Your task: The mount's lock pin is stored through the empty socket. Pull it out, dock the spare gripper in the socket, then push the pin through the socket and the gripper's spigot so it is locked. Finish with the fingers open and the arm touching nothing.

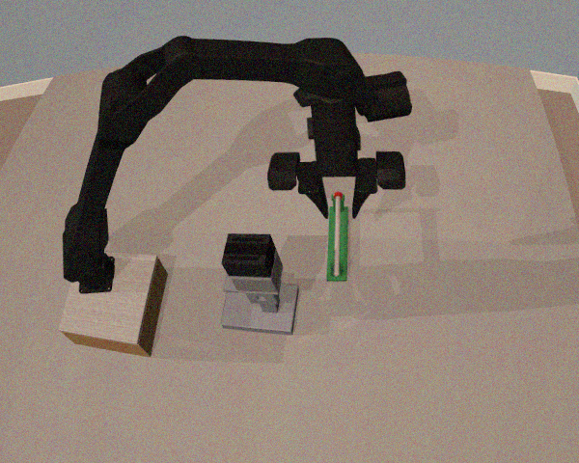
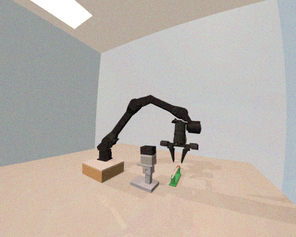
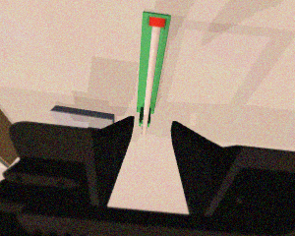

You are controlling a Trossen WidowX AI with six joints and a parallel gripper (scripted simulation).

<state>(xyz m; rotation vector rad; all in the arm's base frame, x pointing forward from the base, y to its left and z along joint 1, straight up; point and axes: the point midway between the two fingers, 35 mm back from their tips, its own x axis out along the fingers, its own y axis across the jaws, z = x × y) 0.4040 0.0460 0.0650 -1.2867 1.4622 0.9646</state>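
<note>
My gripper tip is 1 cm to the right of the green pin holder and 7 cm above it. Round my gripper tip: spare gripper (12 cm behind, 9 cm to the right, 3 cm above); then grey mount (13 cm behind, 9 cm to the right, 4 cm below).
</note>
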